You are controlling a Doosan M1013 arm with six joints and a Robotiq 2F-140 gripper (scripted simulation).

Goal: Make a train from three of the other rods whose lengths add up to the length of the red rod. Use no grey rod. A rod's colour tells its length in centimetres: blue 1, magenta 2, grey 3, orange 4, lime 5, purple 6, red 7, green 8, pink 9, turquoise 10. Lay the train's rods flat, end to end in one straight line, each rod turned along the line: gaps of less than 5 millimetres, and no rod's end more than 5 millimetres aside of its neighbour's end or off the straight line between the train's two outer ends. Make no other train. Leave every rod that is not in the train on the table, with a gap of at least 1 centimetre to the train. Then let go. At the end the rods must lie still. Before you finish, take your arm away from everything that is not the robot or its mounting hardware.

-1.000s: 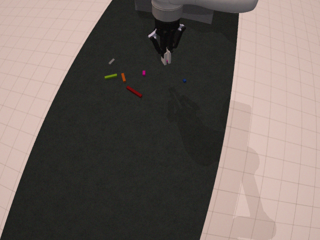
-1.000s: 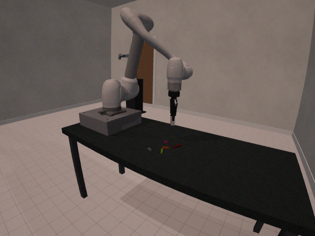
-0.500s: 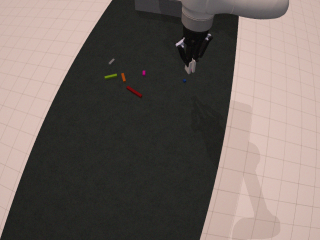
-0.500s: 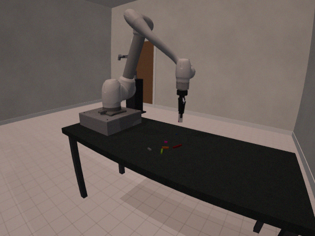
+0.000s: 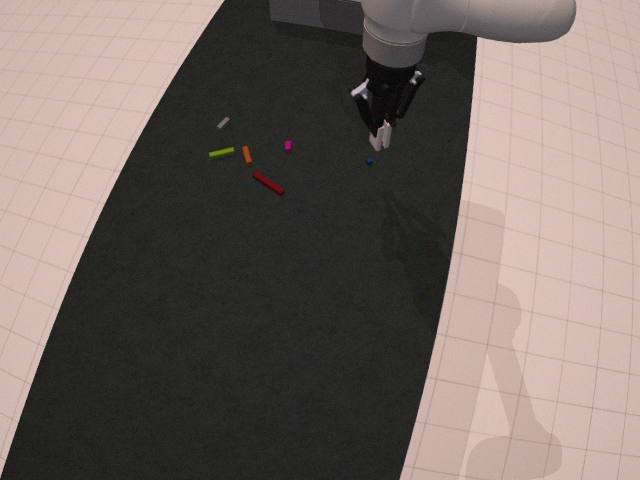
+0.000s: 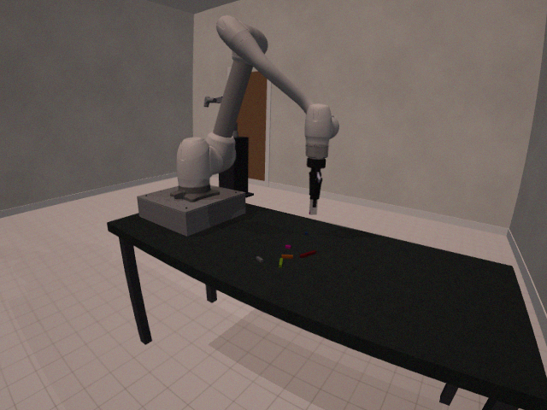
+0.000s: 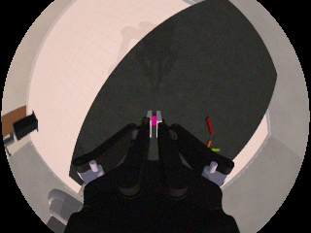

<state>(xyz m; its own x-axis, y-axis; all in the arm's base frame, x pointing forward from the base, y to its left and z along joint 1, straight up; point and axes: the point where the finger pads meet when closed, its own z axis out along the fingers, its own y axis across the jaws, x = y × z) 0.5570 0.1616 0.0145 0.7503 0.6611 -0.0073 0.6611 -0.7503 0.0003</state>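
The blue rod lies 12 cm below my hand, 2 cm to the right of it and 2 cm behind it. From my hand the other things lie so: red rod (18 cm to the right, 12 cm below, 9 cm ahead); then lime rod (30 cm to the right, 12 cm below, 4 cm ahead); then orange rod (25 cm to the right, 12 cm below, 4 cm ahead).
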